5 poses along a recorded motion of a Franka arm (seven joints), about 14 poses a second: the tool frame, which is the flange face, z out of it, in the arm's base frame.
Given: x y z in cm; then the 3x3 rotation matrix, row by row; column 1 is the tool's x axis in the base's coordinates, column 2 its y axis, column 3 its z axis. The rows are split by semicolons.
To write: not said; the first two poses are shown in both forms.
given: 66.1 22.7 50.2; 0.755 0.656 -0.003; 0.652 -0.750 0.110; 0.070 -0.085 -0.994
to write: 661 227 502; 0.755 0.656 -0.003; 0.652 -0.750 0.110; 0.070 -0.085 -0.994
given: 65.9 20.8 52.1; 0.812 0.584 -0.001; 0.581 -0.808 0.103; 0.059 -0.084 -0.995
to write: 659 208 521; 0.812 0.584 -0.001; 0.581 -0.808 0.103; 0.059 -0.084 -0.995
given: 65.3 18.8 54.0; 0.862 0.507 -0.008; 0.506 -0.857 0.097; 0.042 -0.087 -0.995
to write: 653 188 540; 0.862 0.507 -0.008; 0.506 -0.857 0.097; 0.042 -0.087 -0.995
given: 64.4 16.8 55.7; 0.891 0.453 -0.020; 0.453 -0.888 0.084; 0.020 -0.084 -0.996
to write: 644 168 557; 0.891 0.453 -0.020; 0.453 -0.888 0.084; 0.020 -0.084 -0.996
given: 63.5 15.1 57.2; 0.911 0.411 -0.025; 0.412 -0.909 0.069; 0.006 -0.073 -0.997
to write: 635 151 572; 0.911 0.411 -0.025; 0.412 -0.909 0.069; 0.006 -0.073 -0.997
